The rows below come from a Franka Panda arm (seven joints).
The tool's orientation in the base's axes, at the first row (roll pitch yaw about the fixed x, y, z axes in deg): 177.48 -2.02 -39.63
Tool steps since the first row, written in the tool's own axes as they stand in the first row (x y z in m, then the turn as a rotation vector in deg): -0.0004 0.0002 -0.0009 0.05 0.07 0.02; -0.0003 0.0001 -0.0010 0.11 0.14 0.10; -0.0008 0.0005 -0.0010 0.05 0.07 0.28; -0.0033 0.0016 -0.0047 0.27 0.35 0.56; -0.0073 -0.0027 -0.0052 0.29 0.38 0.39; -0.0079 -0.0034 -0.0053 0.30 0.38 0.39; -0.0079 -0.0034 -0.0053 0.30 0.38 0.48; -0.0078 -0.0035 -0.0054 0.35 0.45 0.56; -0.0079 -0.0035 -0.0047 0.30 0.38 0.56; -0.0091 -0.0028 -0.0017 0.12 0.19 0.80; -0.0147 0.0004 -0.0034 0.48 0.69 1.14; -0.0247 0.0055 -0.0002 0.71 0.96 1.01; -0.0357 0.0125 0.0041 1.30 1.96 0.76
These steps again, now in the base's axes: -0.0004 0.0002 0.0009 -0.01 -0.09 -0.02; -0.0003 0.0002 0.0010 0.00 -0.18 -0.09; -0.0009 0.0002 0.0010 -0.01 -0.10 -0.27; -0.0036 0.0011 0.0046 -0.02 -0.47 -0.53; -0.0039 0.0070 0.0048 -0.02 -0.50 -0.36; -0.0039 0.0079 0.0049 -0.01 -0.51 -0.36; -0.0039 0.0079 0.0049 -0.01 -0.51 -0.45; -0.0038 0.0080 0.0050 -0.02 -0.60 -0.53; -0.0038 0.0080 0.0043 -0.01 -0.51 -0.53; -0.0052 0.0080 0.0013 -0.03 -0.27 -0.79; -0.0116 0.0093 0.0029 -0.07 -0.90 -1.09; -0.0225 0.0115 -0.0004 -0.07 -1.25 -0.94; -0.0355 0.0129 -0.0048 -0.25 -2.38 -0.63
